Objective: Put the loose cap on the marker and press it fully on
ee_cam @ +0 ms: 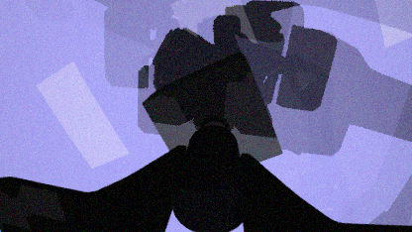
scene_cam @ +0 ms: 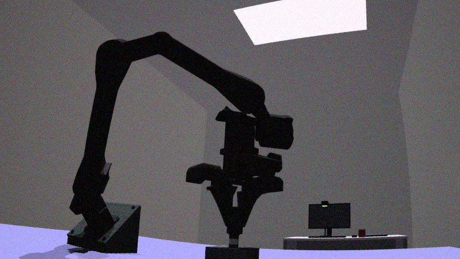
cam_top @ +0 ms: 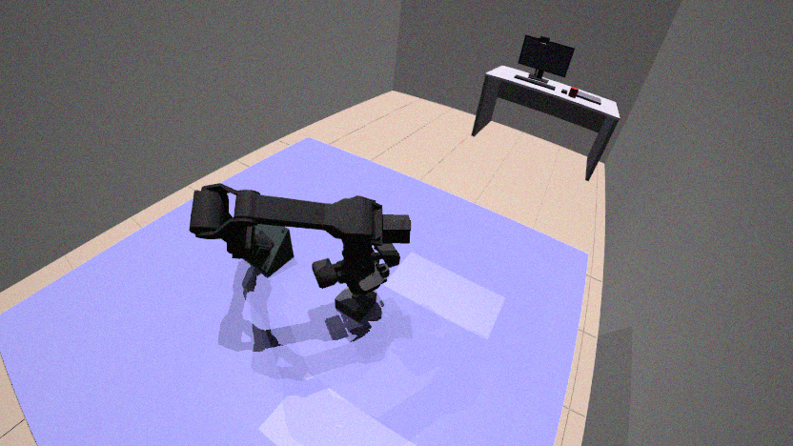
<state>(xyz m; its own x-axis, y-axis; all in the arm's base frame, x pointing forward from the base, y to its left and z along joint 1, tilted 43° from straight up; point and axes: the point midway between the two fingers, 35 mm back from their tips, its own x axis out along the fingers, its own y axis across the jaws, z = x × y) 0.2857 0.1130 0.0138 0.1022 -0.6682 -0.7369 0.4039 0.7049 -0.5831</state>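
My gripper tip is 10 mm below the black cap. Also, from my gripper tip: grey holder block (60 mm below).
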